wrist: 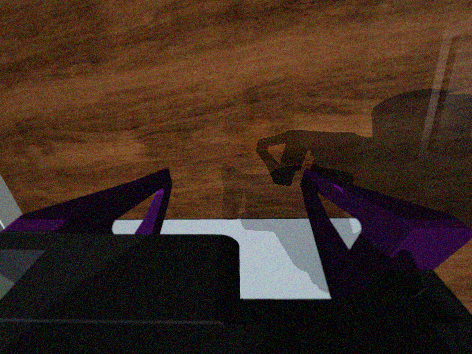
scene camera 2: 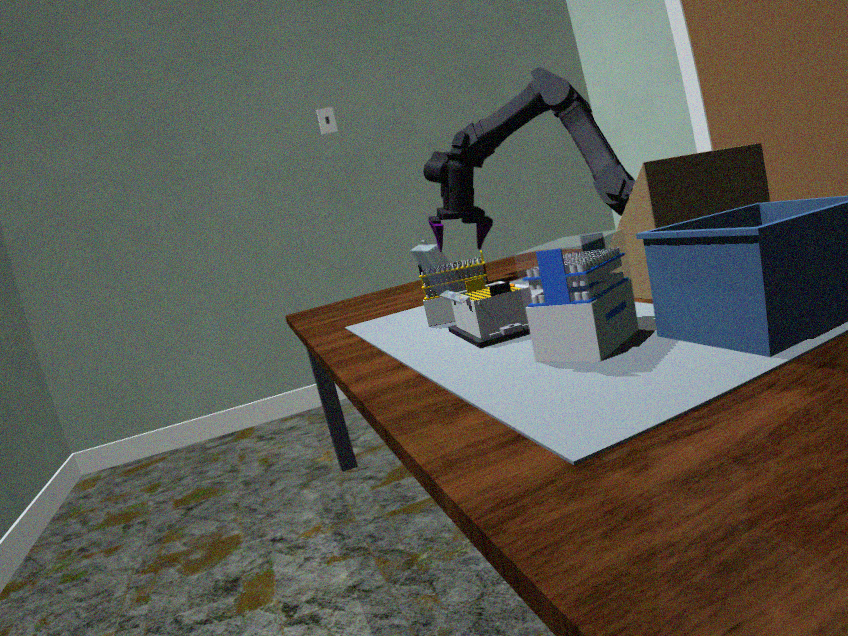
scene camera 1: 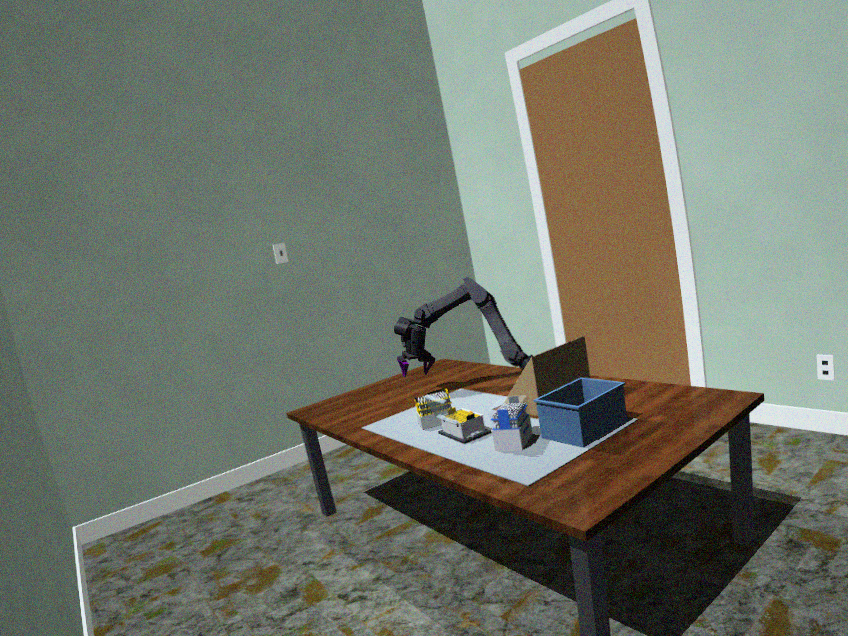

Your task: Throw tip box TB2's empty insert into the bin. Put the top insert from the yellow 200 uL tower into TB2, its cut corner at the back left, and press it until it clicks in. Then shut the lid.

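My gripper (scene camera 1: pixel 415 373) (scene camera 2: pixel 460 247) (wrist: pixel 236 176) is open with nothing between its purple fingers. It hangs above and behind the yellow-layered tower (scene camera 1: pixel 431 406) (scene camera 2: pixel 453 280), which stands at the left of the mat. A light grey box (scene camera 1: pixel 463 427) (scene camera 2: pixel 503 317), apparently TB2, sits on a dark base right of the tower. A yellow insert (scene camera 1: pixel 462 414) (scene camera 2: pixel 482 293) shows in its top, with a small black part on it in scene camera 2. The blue bin (scene camera 1: pixel 563 421) (scene camera 2: pixel 708 290) stands at the right. Labels and the cut corner are too small to read.
A blue-layered tower (scene camera 1: pixel 510 439) (scene camera 2: pixel 565 333) stands between the grey box and the bin. A brown angled panel (scene camera 1: pixel 561 369) (scene camera 2: pixel 705 193) rises behind the bin. The pale mat (scene camera 1: pixel 534 471) (scene camera 2: pixel 568 431) (wrist: pixel 265 285) lies on the wooden table (scene camera 1: pixel 650 444) (scene camera 2: pixel 684 520) (wrist: pixel 150 75).
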